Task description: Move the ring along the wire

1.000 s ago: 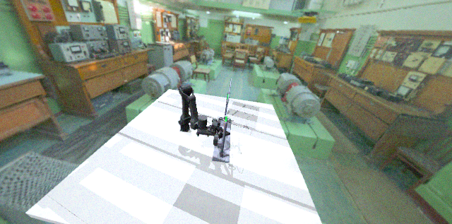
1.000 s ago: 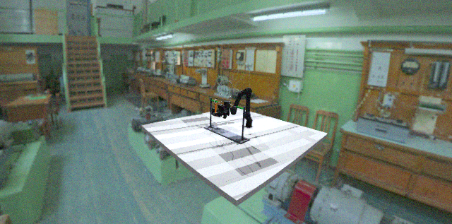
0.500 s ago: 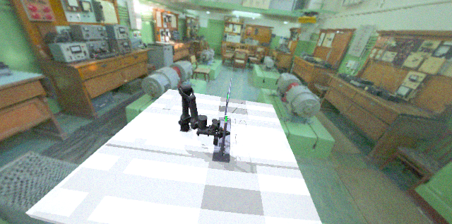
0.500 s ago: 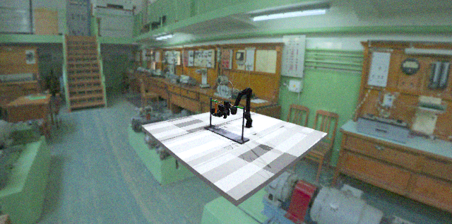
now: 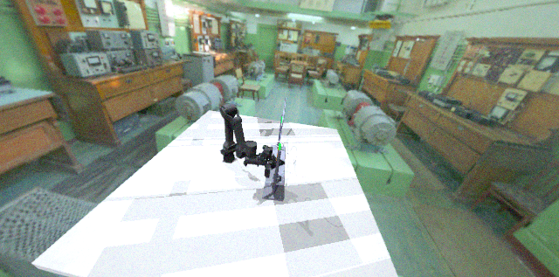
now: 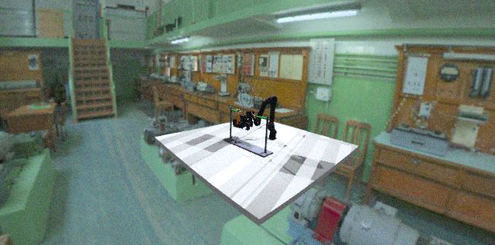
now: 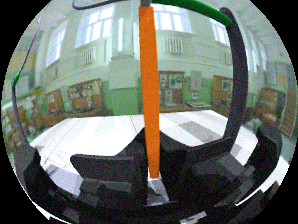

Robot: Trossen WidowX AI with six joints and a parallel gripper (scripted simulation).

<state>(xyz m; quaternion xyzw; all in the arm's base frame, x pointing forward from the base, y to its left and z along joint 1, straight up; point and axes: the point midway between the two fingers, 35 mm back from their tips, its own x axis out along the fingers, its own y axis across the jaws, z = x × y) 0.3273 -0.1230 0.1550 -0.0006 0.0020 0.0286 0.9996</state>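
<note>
The ring with orange handle lies 4 cm behind my gripper tip and 8 cm above it.
</note>
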